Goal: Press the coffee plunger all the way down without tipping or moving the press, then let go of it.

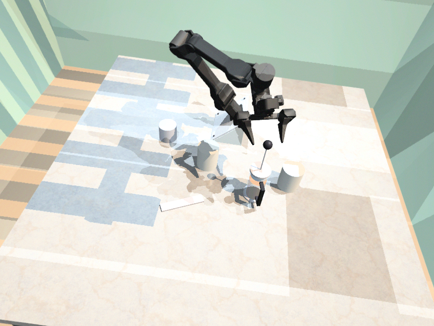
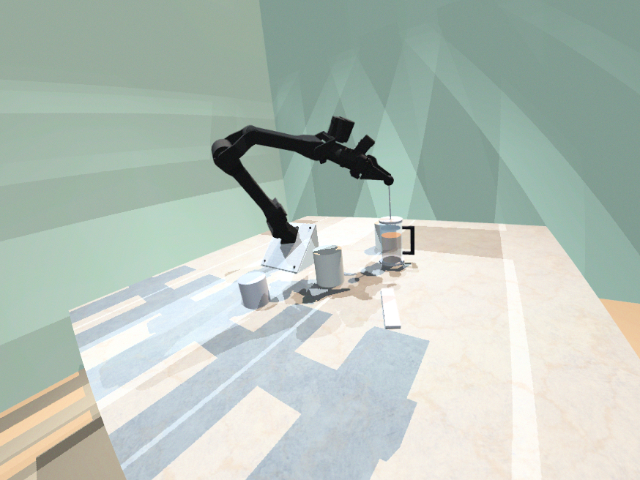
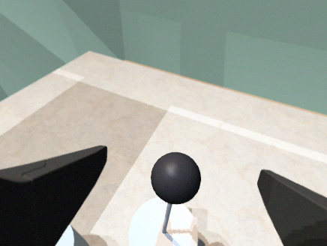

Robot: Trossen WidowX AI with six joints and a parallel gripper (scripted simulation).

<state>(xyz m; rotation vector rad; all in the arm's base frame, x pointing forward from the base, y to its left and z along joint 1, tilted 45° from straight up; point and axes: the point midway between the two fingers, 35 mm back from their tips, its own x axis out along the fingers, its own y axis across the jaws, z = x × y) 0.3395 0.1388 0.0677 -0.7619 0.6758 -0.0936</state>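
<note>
Now: gripper tip 140 mm above the glass coffee press and 10 mm short of it.
</note>
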